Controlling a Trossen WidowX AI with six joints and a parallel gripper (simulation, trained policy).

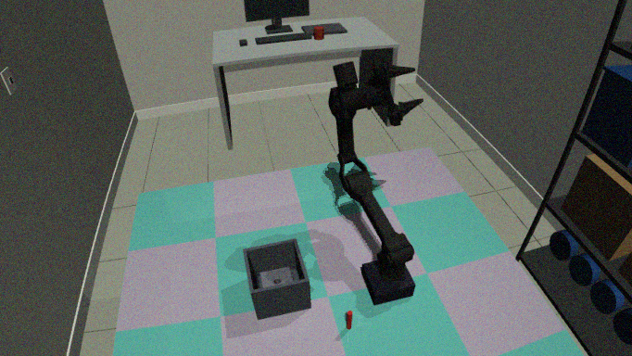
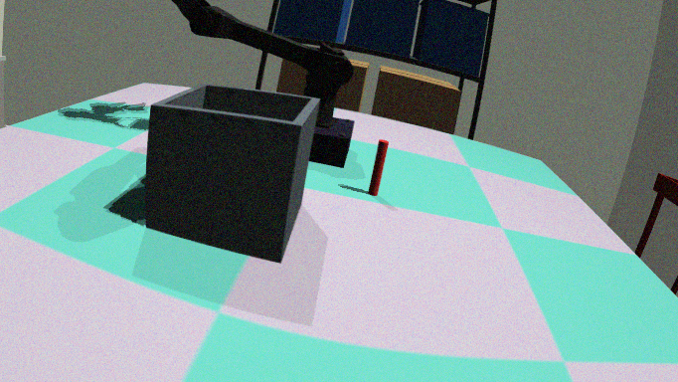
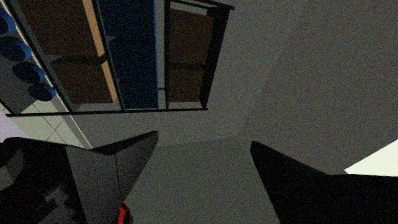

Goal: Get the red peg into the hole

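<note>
Now: the red peg 520 mm below my gripper tip, 340 mm to the left of it and 210 mm ahead of it. Round my gripper tip: grey plate (510 mm below, 410 mm ahead, 210 mm to the left).
</note>
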